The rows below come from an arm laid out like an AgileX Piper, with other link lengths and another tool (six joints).
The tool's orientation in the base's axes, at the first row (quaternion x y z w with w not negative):
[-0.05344 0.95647 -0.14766 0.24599]
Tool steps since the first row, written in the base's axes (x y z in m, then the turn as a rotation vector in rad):
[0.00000 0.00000 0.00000 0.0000 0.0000 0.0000]
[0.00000 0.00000 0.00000 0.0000 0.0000 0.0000]
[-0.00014 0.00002 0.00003 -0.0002 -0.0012 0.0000]
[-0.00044 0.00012 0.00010 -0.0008 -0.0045 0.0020]
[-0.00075 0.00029 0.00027 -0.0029 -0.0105 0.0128]
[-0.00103 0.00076 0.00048 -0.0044 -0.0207 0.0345]
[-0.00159 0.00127 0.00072 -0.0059 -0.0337 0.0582]
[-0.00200 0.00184 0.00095 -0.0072 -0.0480 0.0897]
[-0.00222 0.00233 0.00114 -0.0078 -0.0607 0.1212]
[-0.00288 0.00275 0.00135 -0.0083 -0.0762 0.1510]
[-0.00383 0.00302 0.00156 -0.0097 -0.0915 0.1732]
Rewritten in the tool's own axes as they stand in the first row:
[0.00000 0.00000 0.00000 0.0000 0.0000 0.0000]
[0.00000 0.00000 0.00000 0.0000 0.0000 0.0000]
[0.00011 0.00001 -0.00010 0.0004 -0.0011 0.0002]
[0.00032 0.00010 -0.00033 0.0006 -0.0049 -0.0009]
[0.00048 0.00021 -0.00066 -0.0015 -0.0138 -0.0094]
[0.00055 0.00060 -0.00110 -0.0082 -0.0302 -0.0257]
[0.00084 0.00103 -0.00170 -0.0154 -0.0498 -0.0429]
[0.00099 0.00152 -0.00224 -0.0261 -0.0731 -0.0661]
[0.00101 0.00193 -0.00263 -0.0377 -0.0949 -0.0895]
[0.00142 0.00228 -0.00323 -0.0481 -0.1188 -0.1107]
[0.00211 0.00250 -0.00394 -0.0543 -0.1402 -0.1260]

